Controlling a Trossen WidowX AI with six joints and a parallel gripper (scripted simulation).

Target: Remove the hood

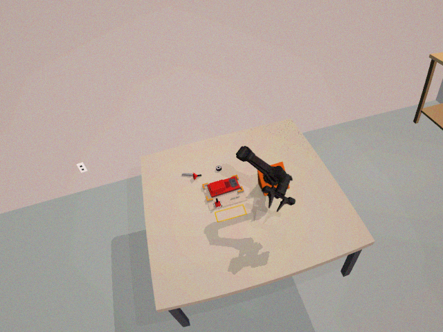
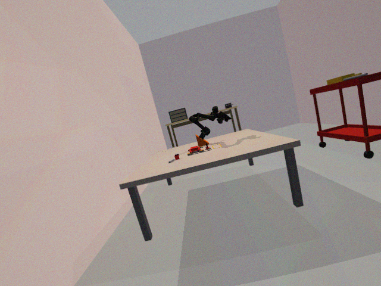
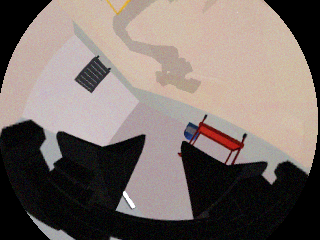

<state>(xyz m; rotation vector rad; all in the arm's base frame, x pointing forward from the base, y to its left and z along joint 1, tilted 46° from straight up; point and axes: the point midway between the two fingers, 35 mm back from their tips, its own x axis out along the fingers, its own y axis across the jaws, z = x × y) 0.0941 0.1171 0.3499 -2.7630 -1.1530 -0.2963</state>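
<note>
The hood lies 20 cm ahead of my gripper tip, 46 cm to the right of it and 19 cm below it.
</note>
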